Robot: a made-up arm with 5 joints.
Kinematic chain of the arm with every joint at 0, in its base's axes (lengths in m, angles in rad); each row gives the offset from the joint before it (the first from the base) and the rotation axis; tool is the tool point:
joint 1: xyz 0 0 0.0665 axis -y
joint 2: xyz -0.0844 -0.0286 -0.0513 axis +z
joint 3: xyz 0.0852 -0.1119 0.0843 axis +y
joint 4: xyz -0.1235 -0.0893 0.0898 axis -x
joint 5: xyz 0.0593 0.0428 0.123 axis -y
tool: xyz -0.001 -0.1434 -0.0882
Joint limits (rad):
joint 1: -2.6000..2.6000
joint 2: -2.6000..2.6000
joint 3: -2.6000..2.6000
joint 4: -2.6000..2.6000
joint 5: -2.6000..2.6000
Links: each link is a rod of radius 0.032 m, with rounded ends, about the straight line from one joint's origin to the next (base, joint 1, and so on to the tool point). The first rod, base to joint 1, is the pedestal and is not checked.
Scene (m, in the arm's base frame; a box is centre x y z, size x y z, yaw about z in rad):
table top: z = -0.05
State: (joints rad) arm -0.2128 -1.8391 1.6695 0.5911 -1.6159
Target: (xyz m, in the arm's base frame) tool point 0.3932 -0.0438 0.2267
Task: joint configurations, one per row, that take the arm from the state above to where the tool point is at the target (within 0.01 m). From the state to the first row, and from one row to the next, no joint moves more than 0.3 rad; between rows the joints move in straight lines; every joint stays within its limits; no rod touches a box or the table.
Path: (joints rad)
1: -0.4913 -1.8868 1.4974 0.6483 -1.6285
2: -0.7698 -1.9345 1.3254 0.7054 -1.6411
3: -1.0483 -1.9822 1.1533 0.7626 -1.6537
4: -1.3269 -2.0298 0.9813 0.8197 -1.6663
5: -1.6054 -2.0775 0.8092 0.8769 -1.6789
6: -1.8839 -2.1252 0.6372 0.9340 -1.6915

